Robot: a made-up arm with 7 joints. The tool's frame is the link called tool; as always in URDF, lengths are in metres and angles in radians.
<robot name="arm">
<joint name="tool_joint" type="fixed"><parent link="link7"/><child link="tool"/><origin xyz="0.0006 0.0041 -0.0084" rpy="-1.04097 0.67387 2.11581"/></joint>
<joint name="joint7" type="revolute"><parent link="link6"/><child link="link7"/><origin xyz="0.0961 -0.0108 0.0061"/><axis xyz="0 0 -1"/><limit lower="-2.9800" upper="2.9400"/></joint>
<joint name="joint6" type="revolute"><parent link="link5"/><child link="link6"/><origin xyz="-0.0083 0.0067 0.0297"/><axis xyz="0 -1 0"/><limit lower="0.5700" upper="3.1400"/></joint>
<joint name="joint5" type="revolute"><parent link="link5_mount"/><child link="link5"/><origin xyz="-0.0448 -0.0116 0.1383"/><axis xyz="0 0 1"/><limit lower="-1.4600" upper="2.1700"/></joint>
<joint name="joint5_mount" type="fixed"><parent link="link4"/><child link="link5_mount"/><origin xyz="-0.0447 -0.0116 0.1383"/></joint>
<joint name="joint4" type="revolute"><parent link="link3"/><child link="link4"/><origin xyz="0.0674 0.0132 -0.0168"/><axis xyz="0 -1 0"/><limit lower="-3.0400" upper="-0.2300"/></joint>
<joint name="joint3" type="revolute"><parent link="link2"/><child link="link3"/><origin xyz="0.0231 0.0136 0.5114"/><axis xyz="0 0 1"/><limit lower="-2.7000" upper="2.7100"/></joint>
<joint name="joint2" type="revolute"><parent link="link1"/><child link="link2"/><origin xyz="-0.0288 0.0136 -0.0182"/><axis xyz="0 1 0"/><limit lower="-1.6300" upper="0.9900"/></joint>
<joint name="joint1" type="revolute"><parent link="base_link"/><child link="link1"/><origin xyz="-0.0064 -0.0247 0.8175"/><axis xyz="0 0 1"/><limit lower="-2.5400" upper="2.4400"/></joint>
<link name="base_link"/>
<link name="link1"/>
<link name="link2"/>
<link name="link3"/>
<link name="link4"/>
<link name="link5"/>
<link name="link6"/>
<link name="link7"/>
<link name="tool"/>
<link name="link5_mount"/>
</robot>
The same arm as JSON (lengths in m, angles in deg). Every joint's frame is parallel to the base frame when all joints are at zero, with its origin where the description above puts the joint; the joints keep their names.
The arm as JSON. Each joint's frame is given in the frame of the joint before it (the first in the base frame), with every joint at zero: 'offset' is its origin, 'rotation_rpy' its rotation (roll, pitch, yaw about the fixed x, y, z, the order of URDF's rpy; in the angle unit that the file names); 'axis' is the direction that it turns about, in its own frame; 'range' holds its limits. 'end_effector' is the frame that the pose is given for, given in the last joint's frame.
{"length_unit": "m", "angle_unit": "deg", "chain": [
  {"id": "joint1", "offset": [-0.0064, -0.0247, 0.8175], "rotation_rpy": [0.0, 0.0, 0.0], "axis": "+z", "range": [-145.53, 139.8]},
  {"id": "joint2", "offset": [-0.0288, 0.0136, -0.0182], "rotation_rpy": [0.0, 0.0, 0.0], "axis": "+y", "range": [-93.39, 56.72]},
  {"id": "joint3", "offset": [0.0231, 0.0136, 0.5114], "rotation_rpy": [0.0, 0.0, 0.0], "axis": "+z", "range": [-154.7, 155.27]},
  {"id": "joint4", "offset": [0.0674, 0.0132, -0.0168], "rotation_rpy": [0.0, 0.0, 0.0], "axis": "-y", "range": [-174.18, -13.18]},
  {"id": "joint5", "offset": [-0.0895, -0.0232, 0.2766], "rotation_rpy": [0.0, 0.0, 0.0], "axis": "+z", "range": [-83.65, 124.33]},
  {"id": "joint6", "offset": [-0.0083, 0.0067, 0.0297], "rotation_rpy": [0.0, 0.0, 0.0], "axis": "-y", "range": [32.66, 179.91]},
  {"id": "joint7", "offset": [0.0961, -0.0108, 0.0061], "rotation_rpy": [0.0, 0.0, 0.0], "axis": "-z", "range": [-170.74, 168.45]}
], "end_effector": {"offset": [0.0006, 0.0041, -0.0084], "rotation_rpy": [-59.64, 38.61, 121.23]}}

